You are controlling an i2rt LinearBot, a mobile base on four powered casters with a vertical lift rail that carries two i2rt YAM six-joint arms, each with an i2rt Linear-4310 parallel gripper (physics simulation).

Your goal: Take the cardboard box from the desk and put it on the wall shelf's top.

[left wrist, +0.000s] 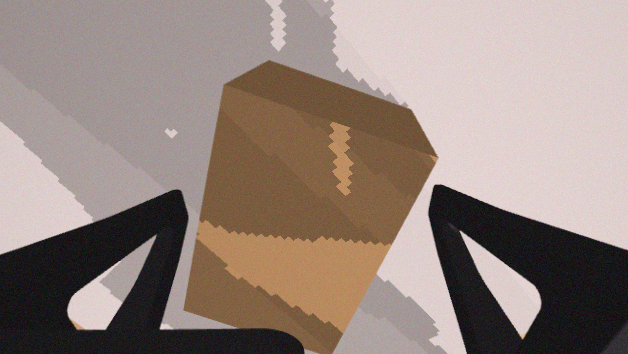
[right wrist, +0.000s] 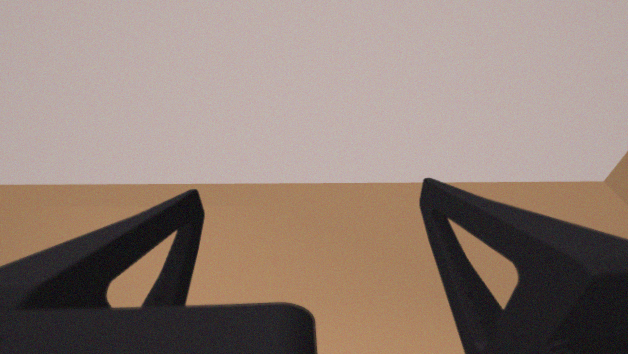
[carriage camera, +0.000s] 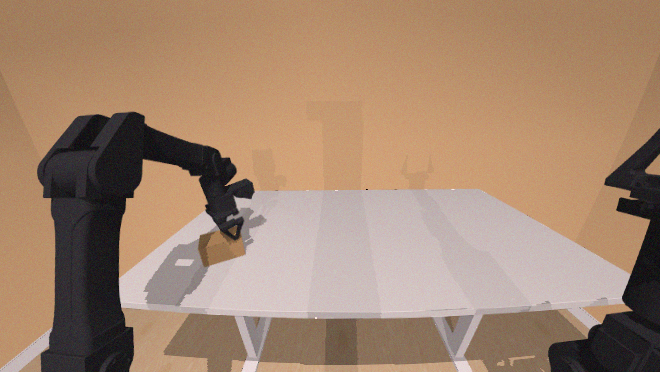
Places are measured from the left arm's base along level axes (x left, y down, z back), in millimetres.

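Pixels of known places: left gripper, fingertip midpoint: (left wrist: 307,201) (carriage camera: 230,231); right gripper, fingertip midpoint: (right wrist: 311,196).
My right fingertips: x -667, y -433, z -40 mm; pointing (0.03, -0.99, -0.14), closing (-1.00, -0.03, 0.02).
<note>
Behind a point stands the place of what it marks.
The brown cardboard box (carriage camera: 222,250) {x 17, y -26, z -372 mm} (left wrist: 300,200) {x 16, y -54, z -422 mm} sits on the white desk (carriage camera: 400,250) {x -553, y 15, z -424 mm} at its left side in the carriage view, turned at an angle. My left gripper (left wrist: 307,201) {x 10, y -61, z -422 mm} is open over the box; in the left wrist view the box shows between its two fingertips, with a gap on each side. In the carriage view a left finger overlaps the box's top edge; whether it touches cannot be told. My right gripper (right wrist: 311,196) {x -667, y -433, z -40 mm} is open and empty; in the carriage view it shows partly at the right edge. The wall shelf does not show in these views.
The left arm (carriage camera: 90,225) {x -23, y -297, z -85 mm} stands at the left of the carriage view, in front of the desk's left edge. The right arm (carriage camera: 645,265) {x -650, y -278, z -31 mm} stands at the right edge. An orange-tan wall (carriage camera: 450,75) {x -932, y -599, z -989 mm} rises behind the desk. Shadows of the arms fall on desk and wall.
</note>
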